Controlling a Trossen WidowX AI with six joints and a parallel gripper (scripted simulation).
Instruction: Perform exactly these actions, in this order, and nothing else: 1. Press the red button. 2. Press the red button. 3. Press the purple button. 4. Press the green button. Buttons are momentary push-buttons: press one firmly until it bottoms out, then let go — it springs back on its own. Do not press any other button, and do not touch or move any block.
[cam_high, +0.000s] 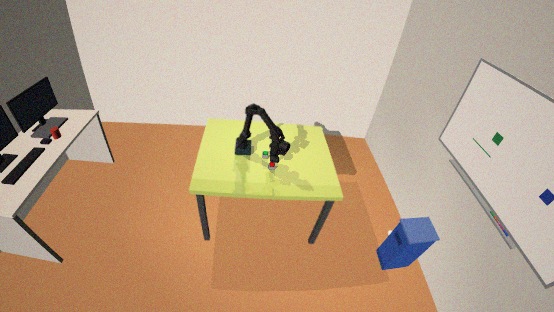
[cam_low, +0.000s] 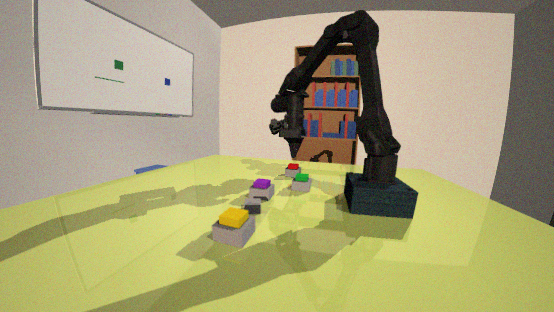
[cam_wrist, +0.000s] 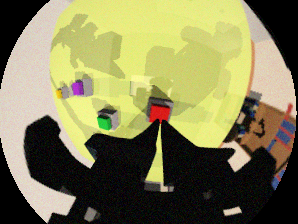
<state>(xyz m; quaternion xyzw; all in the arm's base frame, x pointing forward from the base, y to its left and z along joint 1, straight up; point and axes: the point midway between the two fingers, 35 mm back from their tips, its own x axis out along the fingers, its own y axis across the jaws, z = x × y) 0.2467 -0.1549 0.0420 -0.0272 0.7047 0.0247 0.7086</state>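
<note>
Now: the red button 30 mm below my gripper tip. Also, from my gripper tip: green button (60 mm behind, 120 mm to the left, 30 mm below); purple button (20 mm ahead, 210 mm to the left, 30 mm below); small dark block (10 mm ahead, 290 mm to the left, 50 mm below).
</note>
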